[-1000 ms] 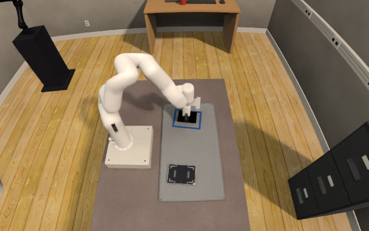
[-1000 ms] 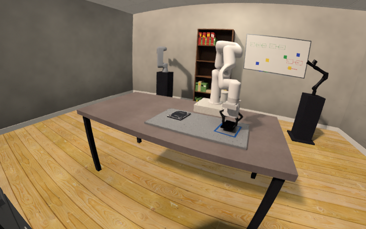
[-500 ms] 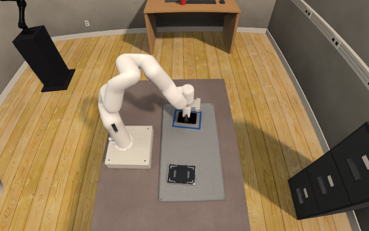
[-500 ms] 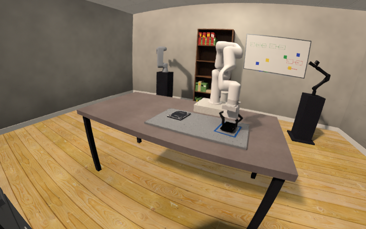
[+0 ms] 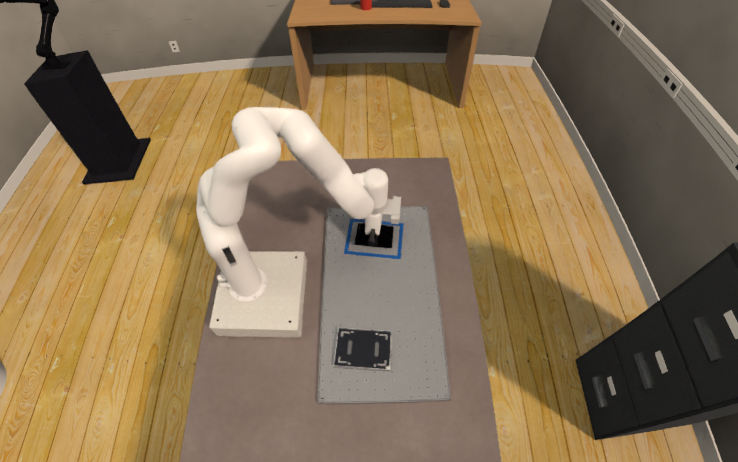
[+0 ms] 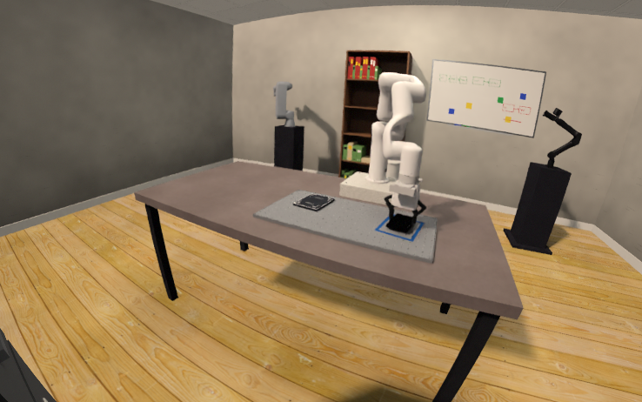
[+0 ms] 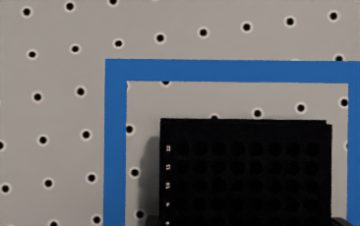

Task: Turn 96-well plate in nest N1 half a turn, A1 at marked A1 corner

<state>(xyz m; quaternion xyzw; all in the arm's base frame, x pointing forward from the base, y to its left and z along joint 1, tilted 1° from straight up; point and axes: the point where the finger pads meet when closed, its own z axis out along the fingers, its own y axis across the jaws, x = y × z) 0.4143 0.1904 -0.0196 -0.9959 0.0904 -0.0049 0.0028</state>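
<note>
The black 96-well plate lies 1 cm below my hand. Also, from my hand: plate nest N1 (40 cm to the right, 6 cm behind, 2 cm below).
</note>
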